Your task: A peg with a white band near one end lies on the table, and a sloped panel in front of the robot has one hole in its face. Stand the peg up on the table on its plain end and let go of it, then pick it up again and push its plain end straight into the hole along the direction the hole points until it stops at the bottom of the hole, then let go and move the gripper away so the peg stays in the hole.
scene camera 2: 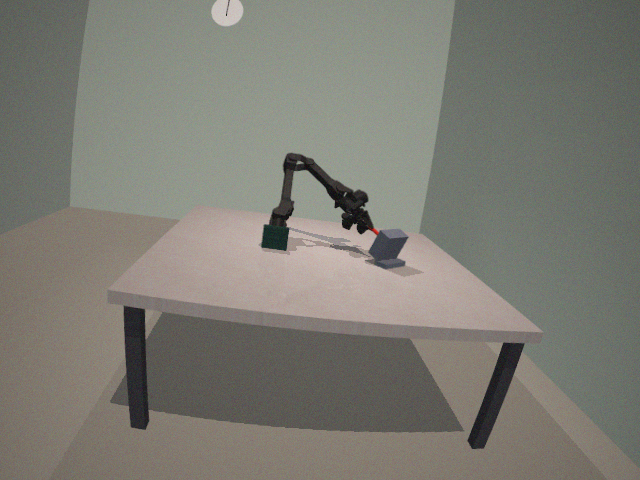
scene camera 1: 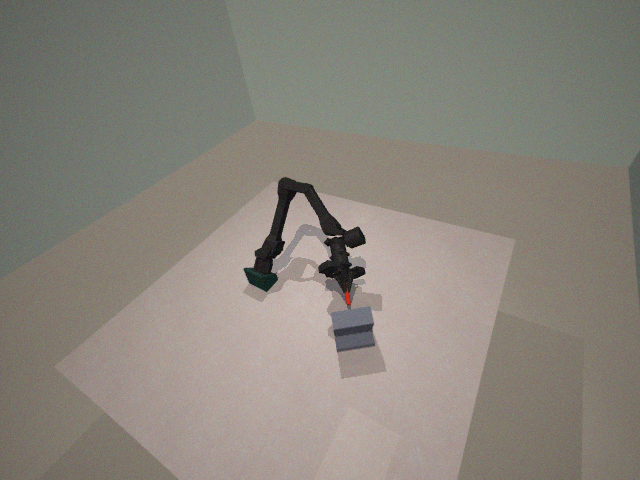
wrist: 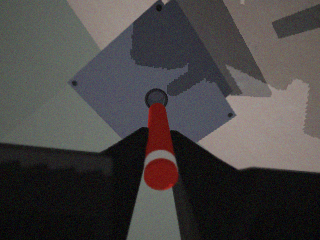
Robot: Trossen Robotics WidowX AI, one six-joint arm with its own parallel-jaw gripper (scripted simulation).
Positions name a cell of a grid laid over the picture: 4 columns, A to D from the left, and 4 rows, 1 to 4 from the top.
Scene:
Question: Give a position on a grey sloped panel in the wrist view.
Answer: At B1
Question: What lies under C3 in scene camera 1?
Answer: The gripper.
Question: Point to a red peg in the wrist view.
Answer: At C3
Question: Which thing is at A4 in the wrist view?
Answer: The gripper.

